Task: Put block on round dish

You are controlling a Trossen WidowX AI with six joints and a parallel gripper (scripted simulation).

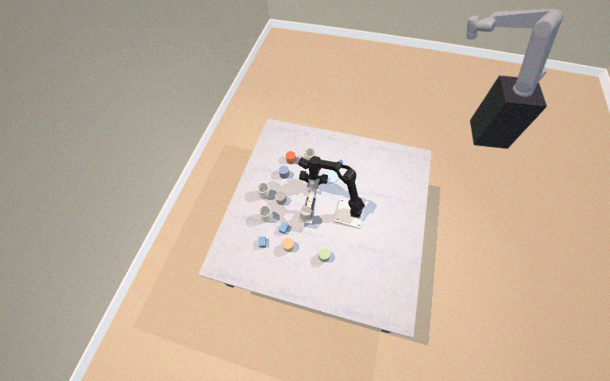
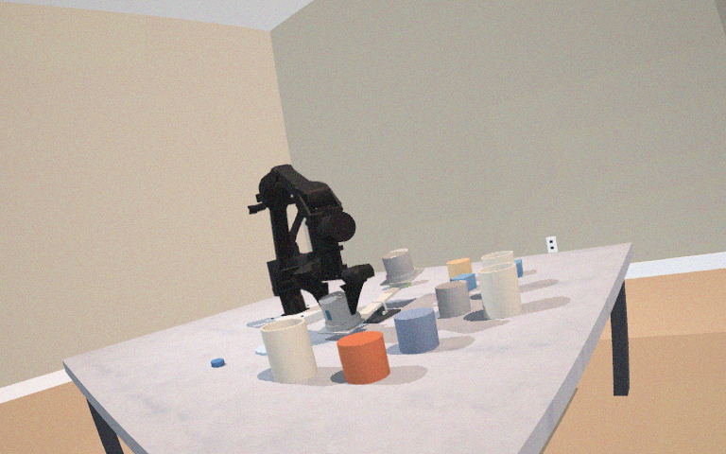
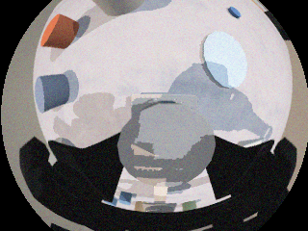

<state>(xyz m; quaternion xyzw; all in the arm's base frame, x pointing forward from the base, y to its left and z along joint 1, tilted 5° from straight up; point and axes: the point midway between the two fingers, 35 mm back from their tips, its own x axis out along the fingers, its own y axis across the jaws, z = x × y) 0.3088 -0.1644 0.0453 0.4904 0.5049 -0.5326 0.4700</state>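
The pale blue round dish is 11 cm behind my gripper tip, 10 cm to the right of it and 4 cm below it. From my gripper tip the other things lie so: small balance: 14 cm to the left, 1 cm below, 1 cm ahead; teal block: 1 cm below; blue cylinder: 23 cm ahead, 6 cm to the right, 1 cm below.
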